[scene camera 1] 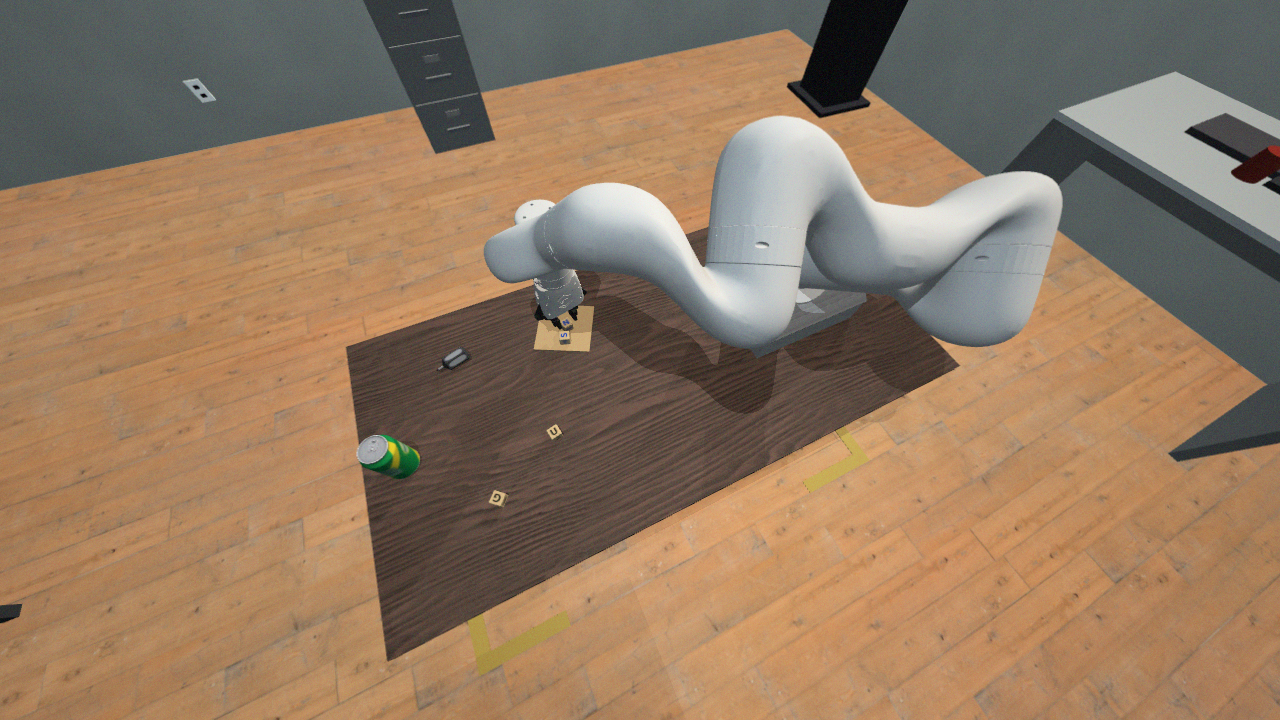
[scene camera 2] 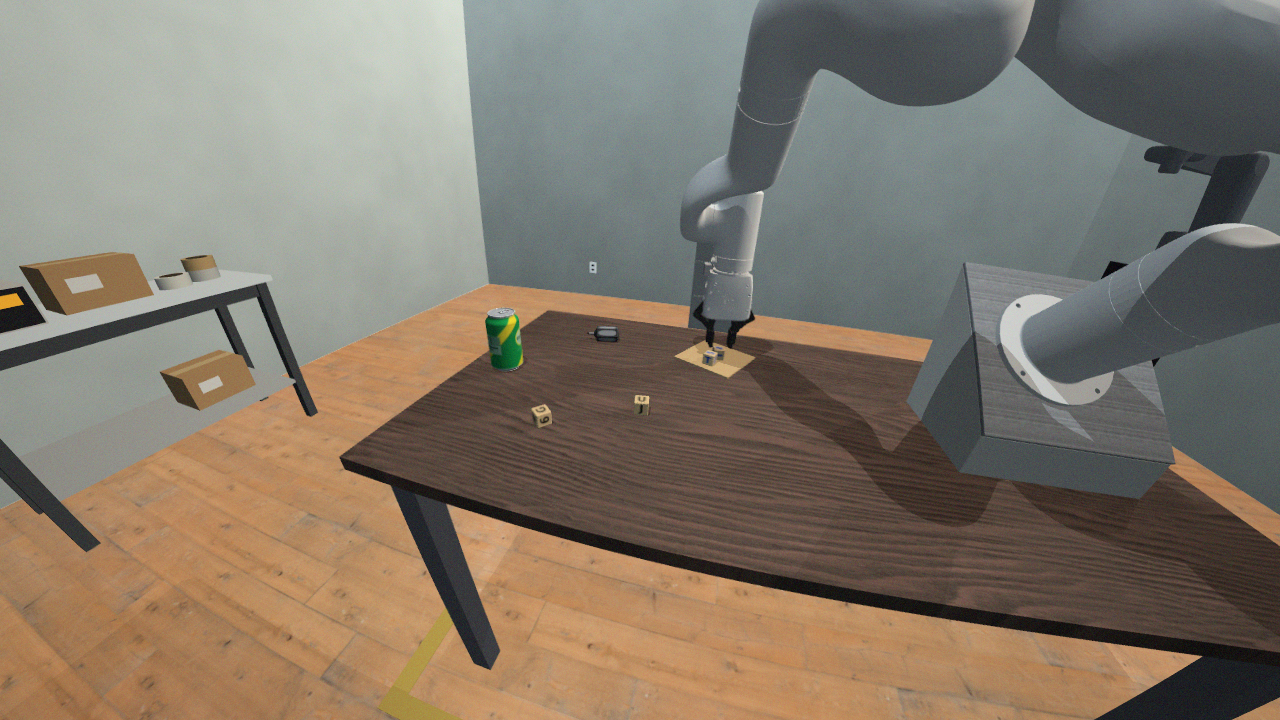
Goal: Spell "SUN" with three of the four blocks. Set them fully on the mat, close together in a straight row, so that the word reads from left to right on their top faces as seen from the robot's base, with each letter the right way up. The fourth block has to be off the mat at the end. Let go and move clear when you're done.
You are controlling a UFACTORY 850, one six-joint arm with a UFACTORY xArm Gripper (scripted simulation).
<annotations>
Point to a tan mat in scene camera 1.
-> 547, 338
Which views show the gripper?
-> Scene camera 1 and scene camera 2: all of them.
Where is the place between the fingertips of the gripper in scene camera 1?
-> At 565, 321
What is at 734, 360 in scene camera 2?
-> A tan mat.
</annotations>
